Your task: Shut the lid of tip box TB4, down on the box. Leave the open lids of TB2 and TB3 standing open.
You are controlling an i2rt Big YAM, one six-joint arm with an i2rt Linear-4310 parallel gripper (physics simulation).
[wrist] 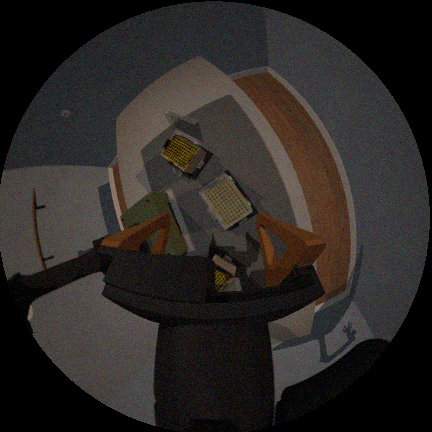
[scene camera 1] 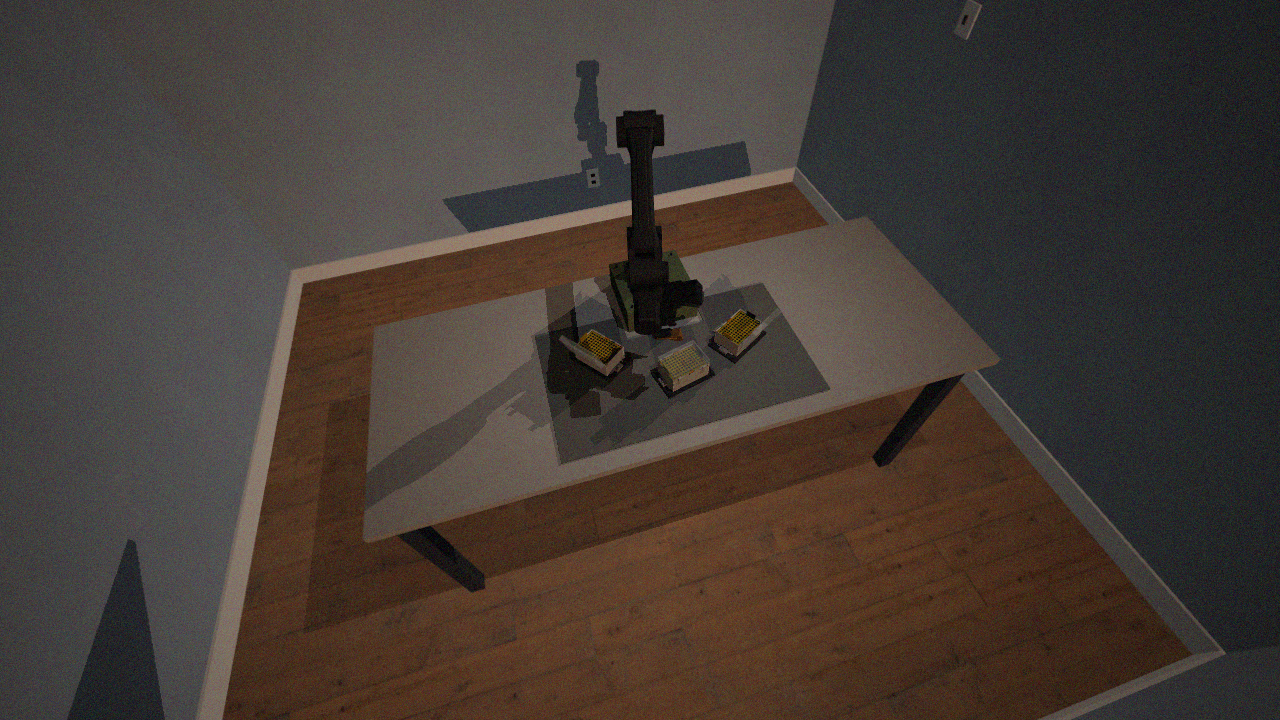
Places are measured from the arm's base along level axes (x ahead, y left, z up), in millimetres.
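Pixels of known places: gripper, fingertip midpoint: (wrist: pixel 212 216) (scene camera 1: pixel 681 322).
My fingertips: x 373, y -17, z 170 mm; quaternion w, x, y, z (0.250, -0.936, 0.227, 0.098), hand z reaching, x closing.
For each thing: its middle in the pictures, then the offset to it from my fingertips. Level surfaces: height alone.
- middle tip box, body centre: (wrist: pixel 223 202) (scene camera 1: pixel 680 363) 33 mm back, 17 mm left, 218 mm down
- right box, body centre: (scene camera 1: pixel 739 325) (wrist: pixel 177 149) 92 mm back, 222 mm left, 192 mm down
- left box, body centre: (scene camera 1: pixel 598 345) (wrist: pixel 212 280) 150 mm back, 197 mm right, 192 mm down
- grey mat, surface height: 257 mm down
- long pale table, surface height: 260 mm down
The middle tip box (scene camera 1: pixel 683 368) (wrist: pixel 226 201) has its clear lid lying down over pale-looking yellow tips; its label cannot be read, but it is the one box without a standing lid. The right box (scene camera 1: pixel 737 331) (wrist: pixel 185 152) has its clear lid (scene camera 1: pixel 769 319) (wrist: pixel 182 119) standing open. The left box (scene camera 1: pixel 597 351) (wrist: pixel 221 276) also has its lid (scene camera 1: pixel 569 344) open, and is partly hidden by the gripper body in the wrist view. My gripper (scene camera 1: pixel 673 334) (wrist: pixel 212 216) is open and empty, above the mat on the robot-base side of the middle box, apart from it.
The boxes stand on a grey mat (scene camera 1: pixel 760 385) (wrist: pixel 240 135) on a long pale table (scene camera 1: pixel 895 304) (wrist: pixel 145 107). The green base plate (scene camera 1: pixel 620 291) (wrist: pixel 152 217) of the arm is behind the boxes. The left and right boxes flank the middle one, their open lids leaning outward.
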